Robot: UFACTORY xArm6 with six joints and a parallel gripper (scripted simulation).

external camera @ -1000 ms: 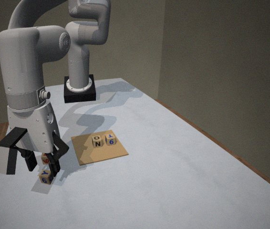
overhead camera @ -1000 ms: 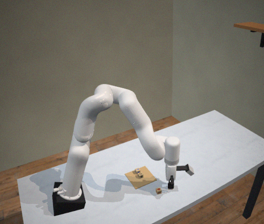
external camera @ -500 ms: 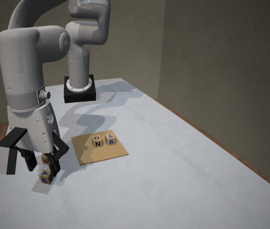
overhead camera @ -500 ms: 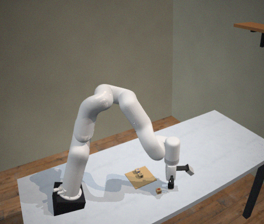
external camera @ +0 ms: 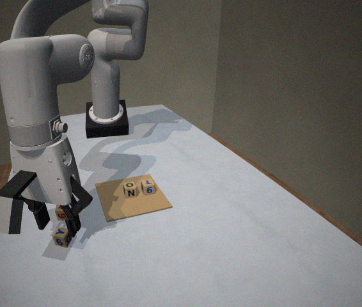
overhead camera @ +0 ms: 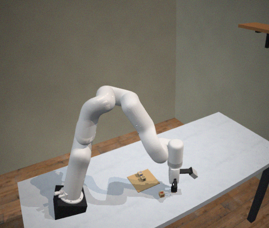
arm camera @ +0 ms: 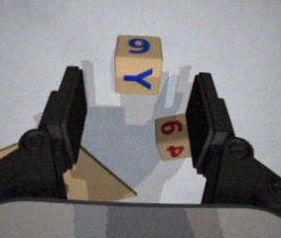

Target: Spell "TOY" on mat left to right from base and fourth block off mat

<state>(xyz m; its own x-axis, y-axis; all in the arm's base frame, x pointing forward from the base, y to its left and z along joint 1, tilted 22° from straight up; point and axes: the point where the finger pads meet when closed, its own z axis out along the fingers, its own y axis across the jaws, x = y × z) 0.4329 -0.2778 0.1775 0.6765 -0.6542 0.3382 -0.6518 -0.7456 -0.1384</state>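
My gripper is now 40 mm above the Y block. Also, from my hand: tan mat: 60 mm behind, 180 mm to the left, 50 mm below.
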